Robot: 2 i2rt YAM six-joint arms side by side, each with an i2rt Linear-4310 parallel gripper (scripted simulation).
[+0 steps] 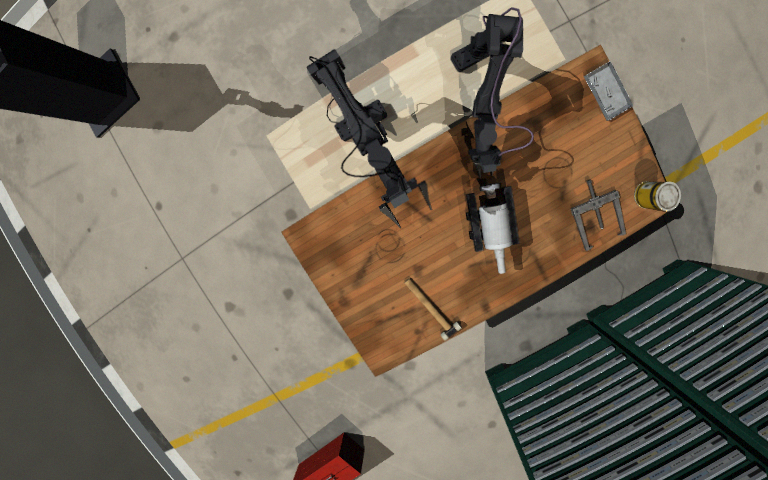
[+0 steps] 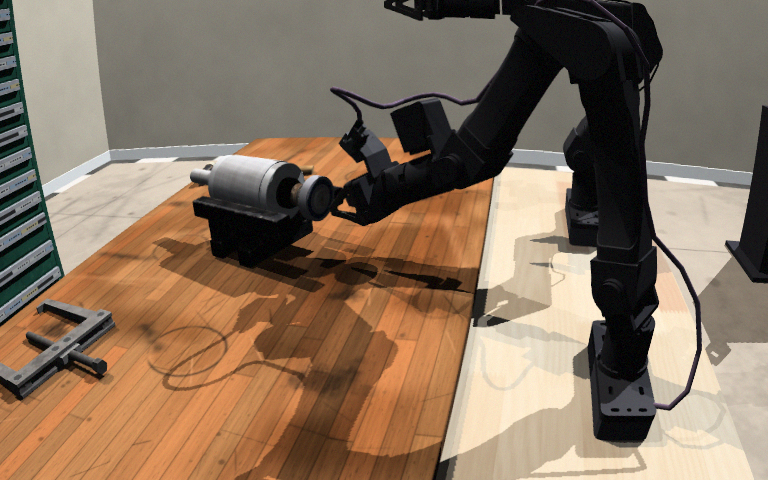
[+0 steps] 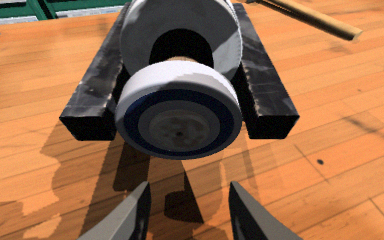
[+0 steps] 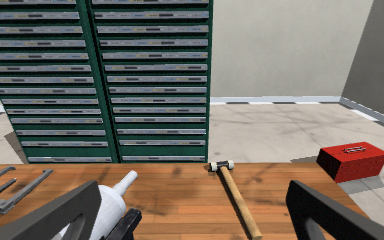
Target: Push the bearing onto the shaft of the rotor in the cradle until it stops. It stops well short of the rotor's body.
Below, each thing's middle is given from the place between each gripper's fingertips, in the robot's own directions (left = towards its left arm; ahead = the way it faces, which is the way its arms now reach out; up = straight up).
Scene:
The bearing [image 2: 306, 196] lies 5 cm ahead of my left hand [image 2: 339, 206], 1 cm to the right of it and 1 cm above it. The rest, counted from my left hand: black cradle [image 2: 261, 233] 18 cm ahead, 6 cm to the right, 5 cm below; rotor [image 2: 272, 185] 18 cm ahead, 6 cm to the right, 1 cm above.
The bearing lies 310 mm below my right hand, 280 mm to the left of it and 80 mm ahead of it. From my right hand the other things lie so: black cradle: 370 mm below, 230 mm to the left, 210 mm ahead; rotor: 310 mm below, 230 mm to the left, 210 mm ahead.

